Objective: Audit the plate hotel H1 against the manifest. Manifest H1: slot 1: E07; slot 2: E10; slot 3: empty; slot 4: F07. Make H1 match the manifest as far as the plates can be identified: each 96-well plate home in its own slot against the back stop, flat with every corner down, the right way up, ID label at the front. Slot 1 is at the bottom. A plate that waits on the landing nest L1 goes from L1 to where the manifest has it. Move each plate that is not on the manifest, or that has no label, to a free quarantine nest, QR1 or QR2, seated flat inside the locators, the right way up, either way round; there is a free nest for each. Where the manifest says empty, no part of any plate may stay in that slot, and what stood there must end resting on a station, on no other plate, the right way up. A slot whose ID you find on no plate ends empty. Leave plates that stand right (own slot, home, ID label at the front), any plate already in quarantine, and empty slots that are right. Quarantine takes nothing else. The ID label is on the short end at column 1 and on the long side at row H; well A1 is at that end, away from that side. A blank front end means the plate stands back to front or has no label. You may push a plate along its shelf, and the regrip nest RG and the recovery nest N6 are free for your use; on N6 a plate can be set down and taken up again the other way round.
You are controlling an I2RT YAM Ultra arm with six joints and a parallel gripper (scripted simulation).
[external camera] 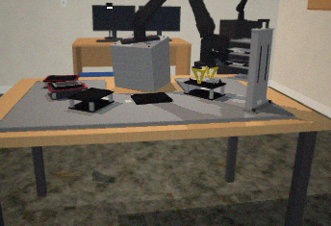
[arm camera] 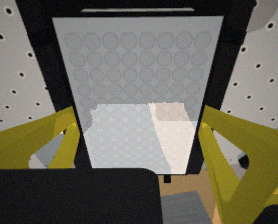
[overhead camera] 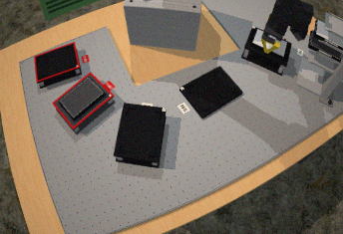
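My gripper is now 1 cm above the black regrip nest RG. Round my hand: A1 mark 9 cm behind, 1 cm to the left, 1 cm below; H1 tag 7 cm ahead, 16 cm to the left, 7 cm below; RG tag 10 cm behind, 4 cm to the left, 7 cm below.
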